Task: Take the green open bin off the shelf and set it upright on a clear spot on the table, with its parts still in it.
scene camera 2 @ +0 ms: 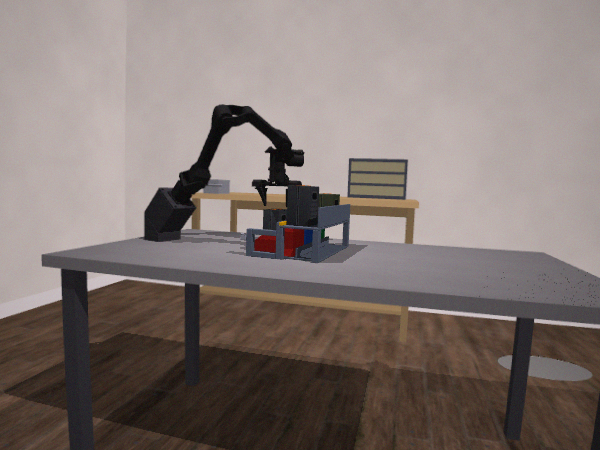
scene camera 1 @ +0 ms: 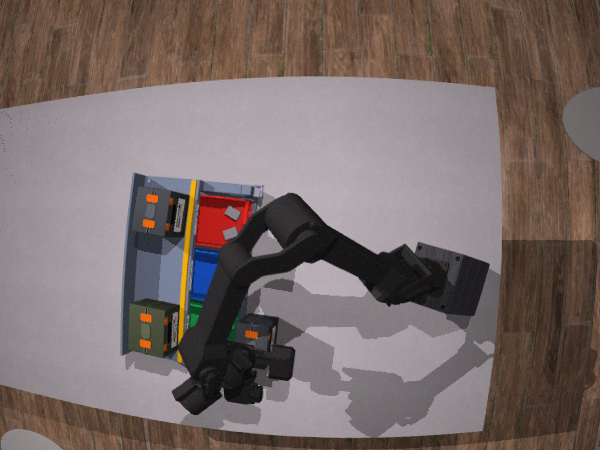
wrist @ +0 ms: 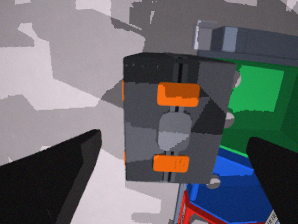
Scene:
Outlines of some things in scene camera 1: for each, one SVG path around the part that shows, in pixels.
The gripper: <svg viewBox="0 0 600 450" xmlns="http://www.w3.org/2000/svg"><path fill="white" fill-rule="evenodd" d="M227 341L228 350L235 351L239 348L253 363L253 366L248 370L248 374L237 387L224 389L224 398L228 402L247 405L262 401L263 386L254 383L257 371L249 371L254 367L255 363L269 365L270 379L288 381L292 378L291 374L293 373L296 351L293 347L272 344L271 352L254 350L254 345Z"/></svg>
A red bin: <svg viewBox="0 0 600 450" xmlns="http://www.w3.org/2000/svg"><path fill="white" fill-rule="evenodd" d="M200 195L196 241L209 244L195 244L221 248L231 240L225 241L222 231L237 227L238 232L240 232L252 213L253 203L250 200ZM228 205L242 212L238 221L224 214Z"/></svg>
An olive box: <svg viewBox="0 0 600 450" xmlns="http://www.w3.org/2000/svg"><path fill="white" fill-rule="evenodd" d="M129 303L128 350L164 358L178 350L180 305L148 298Z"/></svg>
A dark grey box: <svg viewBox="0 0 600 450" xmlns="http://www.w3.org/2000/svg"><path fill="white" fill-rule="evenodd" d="M138 186L132 231L161 237L184 237L190 195L170 190Z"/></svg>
A blue bin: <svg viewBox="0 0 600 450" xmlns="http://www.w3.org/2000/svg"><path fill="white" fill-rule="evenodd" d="M195 248L191 299L204 301L219 256L218 253L216 254L209 250L211 252L206 252L207 250Z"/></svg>

